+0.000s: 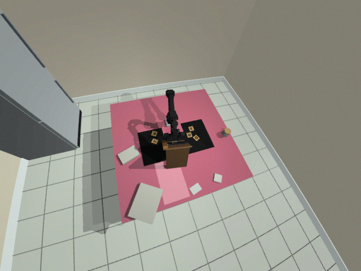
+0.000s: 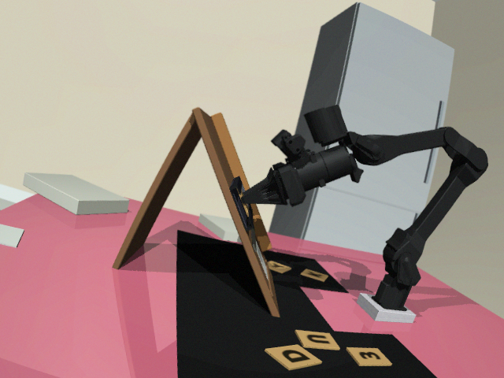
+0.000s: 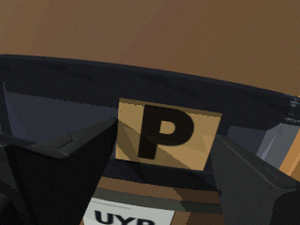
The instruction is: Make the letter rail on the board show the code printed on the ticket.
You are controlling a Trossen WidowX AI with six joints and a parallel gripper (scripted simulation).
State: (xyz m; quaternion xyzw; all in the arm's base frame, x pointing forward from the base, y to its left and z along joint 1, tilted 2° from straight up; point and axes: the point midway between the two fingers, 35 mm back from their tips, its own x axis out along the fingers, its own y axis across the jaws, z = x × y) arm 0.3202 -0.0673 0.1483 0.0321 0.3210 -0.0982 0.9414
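My gripper tip is now 5 cm past the white ticket, 3 cm to the right of it and 9 cm above it. Round my gripper tip: black mat (14 cm behind, 6 cm to the left, 16 cm below).
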